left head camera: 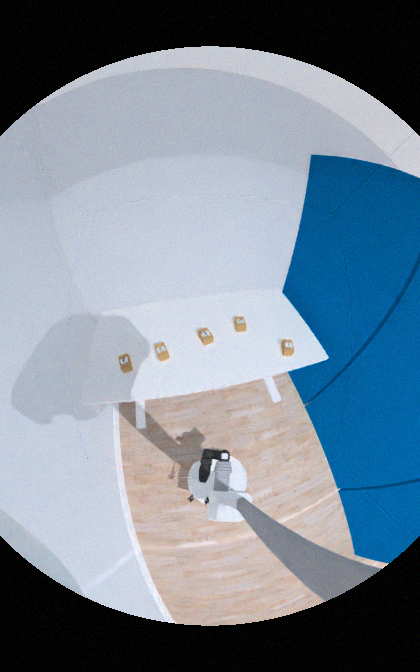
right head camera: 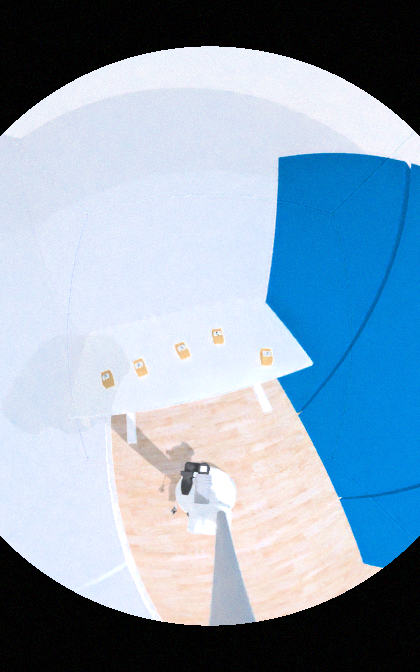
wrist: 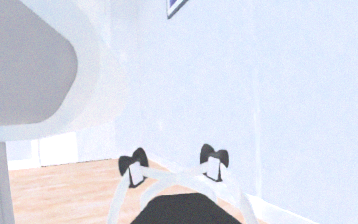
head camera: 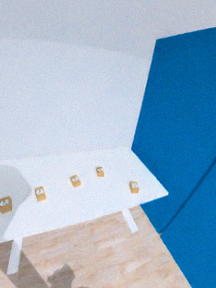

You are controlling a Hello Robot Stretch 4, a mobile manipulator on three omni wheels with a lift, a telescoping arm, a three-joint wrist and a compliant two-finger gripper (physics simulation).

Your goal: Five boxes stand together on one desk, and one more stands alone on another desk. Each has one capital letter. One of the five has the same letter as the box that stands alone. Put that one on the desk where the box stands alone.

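Places are measured from the robot's base along level axes (x ahead, y left, z up), in centimetres.
Pixels of known places: gripper, between the fingertips: [wrist: 173, 158].
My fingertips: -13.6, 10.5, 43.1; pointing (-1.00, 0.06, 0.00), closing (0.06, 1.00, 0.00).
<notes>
Ahead of a thing's pixels: the offset from my fingertips to its top centre, as dx, dy, dz. "*": to the spot under its first point. Level surfaces: height alone.
Five tan boxes with white letter labels stand apart on a white desk {dz +26.2} [head camera: 95, 205] [left head camera: 200, 370] [right head camera: 200, 380]. From left to right they are the first box {+68.6, +48.8, +31.2} [head camera: 5, 204] [left head camera: 125, 363] [right head camera: 108, 379], the second box {+79.3, +29.6, +31.2} [head camera: 40, 194] [left head camera: 162, 351] [right head camera: 140, 368], the third box {+93.7, +6.5, +31.2} [head camera: 75, 181] [left head camera: 205, 336] [right head camera: 183, 350], the fourth box {+106.5, -14.2, +31.2} [head camera: 100, 172] [left head camera: 240, 324] [right head camera: 217, 336] and the fifth box {+90.2, -43.3, +31.2} [head camera: 134, 187] [left head camera: 287, 347] [right head camera: 266, 357]. Their letters are too blurred to read. The lone box and its desk do not show. My gripper [wrist: 173, 158] is open and empty, away from the desk.
A blue wall [head camera: 185, 125] [left head camera: 370, 280] [right head camera: 350, 280] runs along the right of the desk. White walls stand behind it and at the left. My base [left head camera: 240, 475] [right head camera: 225, 487] is on the wooden floor [left head camera: 280, 450] [right head camera: 270, 460] in front of the desk. A picture frame corner {* -136.0, +14.7, +83.9} [wrist: 172, 11] shows in the wrist view.
</notes>
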